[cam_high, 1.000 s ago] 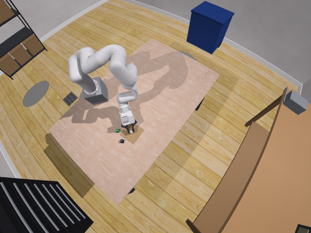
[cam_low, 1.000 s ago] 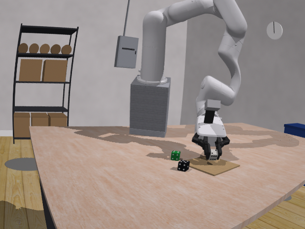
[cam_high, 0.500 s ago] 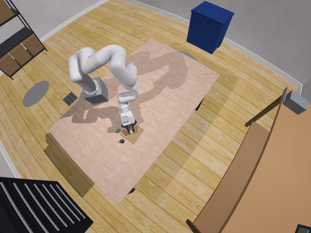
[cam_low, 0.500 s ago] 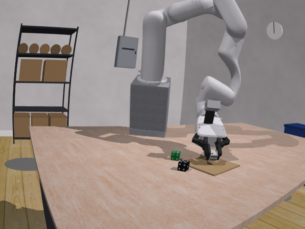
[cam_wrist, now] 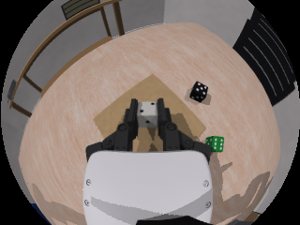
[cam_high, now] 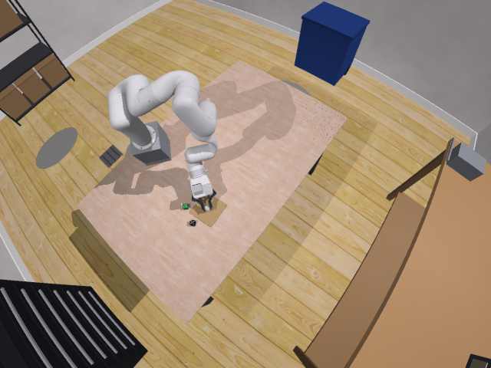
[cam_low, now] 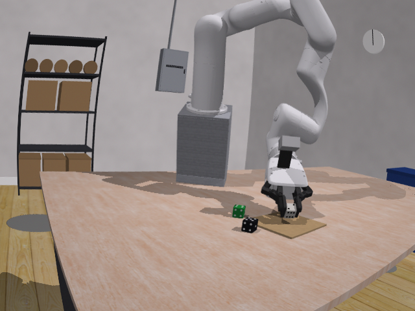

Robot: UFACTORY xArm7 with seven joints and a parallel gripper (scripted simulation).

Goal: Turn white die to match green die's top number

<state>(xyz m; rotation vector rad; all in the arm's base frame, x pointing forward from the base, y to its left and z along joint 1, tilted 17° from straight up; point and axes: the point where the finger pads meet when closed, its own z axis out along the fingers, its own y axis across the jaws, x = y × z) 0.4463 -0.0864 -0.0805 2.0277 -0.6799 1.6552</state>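
My gripper is now 40 mm above the brown mat. From my hand the other things lie so: green die: 100 mm behind, 60 mm to the right, 30 mm below; black die: 20 mm behind, 100 mm to the right, 30 mm below; white die: 10 mm below.
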